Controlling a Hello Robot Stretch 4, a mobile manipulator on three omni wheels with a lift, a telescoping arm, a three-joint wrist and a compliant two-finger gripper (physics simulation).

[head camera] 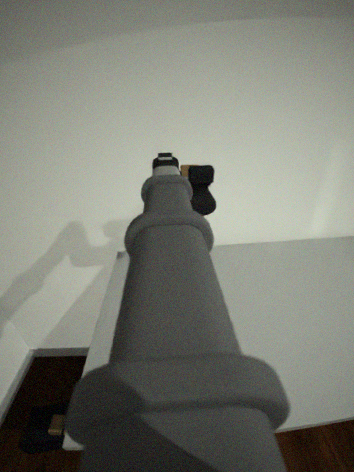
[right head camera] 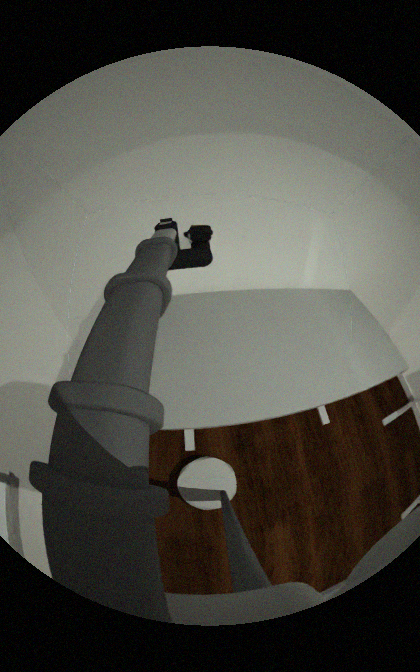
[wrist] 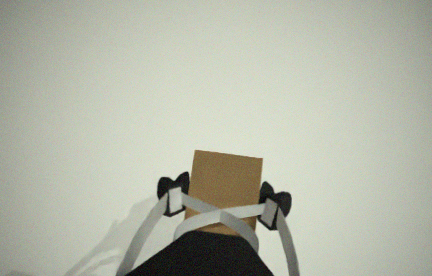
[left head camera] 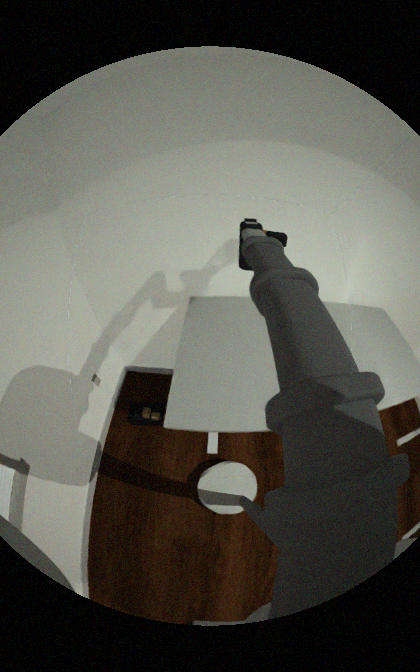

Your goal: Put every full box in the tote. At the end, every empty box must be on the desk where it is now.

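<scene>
My gripper is shut on a brown box. One black fingertip presses each side of the box, and the box stands out in front of the fingers. A white wall lies behind it in the wrist view. The box is held up above the far edge of the pale desk. The black tote is on the floor by the desk's left side. Two brown boxes lie in it. The frames do not show whether the held box is full.
The grey telescoping arm reaches over the desk and hides part of it. A round white object is on the wooden floor before the desk. Walls stand behind the desk and left of the tote.
</scene>
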